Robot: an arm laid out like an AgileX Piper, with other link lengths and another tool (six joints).
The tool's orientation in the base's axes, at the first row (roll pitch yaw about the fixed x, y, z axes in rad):
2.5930, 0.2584, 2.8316
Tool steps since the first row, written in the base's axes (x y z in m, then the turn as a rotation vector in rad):
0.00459, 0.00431, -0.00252, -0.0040, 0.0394, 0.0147
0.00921, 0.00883, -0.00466, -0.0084, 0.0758, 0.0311
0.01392, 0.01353, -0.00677, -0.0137, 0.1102, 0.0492
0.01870, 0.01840, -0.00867, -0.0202, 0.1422, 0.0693
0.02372, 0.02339, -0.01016, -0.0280, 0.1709, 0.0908
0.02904, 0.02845, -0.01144, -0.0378, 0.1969, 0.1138
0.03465, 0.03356, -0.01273, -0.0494, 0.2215, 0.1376
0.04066, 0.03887, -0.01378, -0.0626, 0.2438, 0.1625
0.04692, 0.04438, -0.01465, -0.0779, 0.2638, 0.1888
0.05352, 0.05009, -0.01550, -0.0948, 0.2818, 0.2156
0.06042, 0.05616, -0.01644, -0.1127, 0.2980, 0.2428
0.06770, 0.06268, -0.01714, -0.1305, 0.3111, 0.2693
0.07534, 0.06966, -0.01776, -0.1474, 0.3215, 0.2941
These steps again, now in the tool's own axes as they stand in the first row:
-0.00231, 0.00302, 0.00562, 0.0115, 0.0405, 0.0034
-0.00468, 0.00641, 0.01102, 0.0221, 0.0792, 0.0039
-0.00710, 0.00999, 0.01651, 0.0325, 0.1170, 0.0018
-0.00958, 0.01382, 0.02192, 0.0428, 0.1536, -0.0034
-0.01234, 0.01800, 0.02714, 0.0530, 0.1879, -0.0117
-0.01542, 0.02238, 0.03232, 0.0638, 0.2203, -0.0230
-0.01875, 0.02684, 0.03764, 0.0756, 0.2518, -0.0364
-0.02245, 0.03164, 0.04300, 0.0880, 0.2816, -0.0521
-0.02637, 0.03674, 0.04838, 0.1013, 0.3099, -0.0708
-0.03054, 0.04206, 0.05396, 0.1153, 0.3365, -0.0914
-0.03487, 0.04769, 0.05987, 0.1296, 0.3616, -0.1134
-0.03947, 0.05387, 0.06593, 0.1431, 0.3838, -0.1362
-0.04428, 0.06053, 0.07224, 0.1554, 0.4029, -0.1584

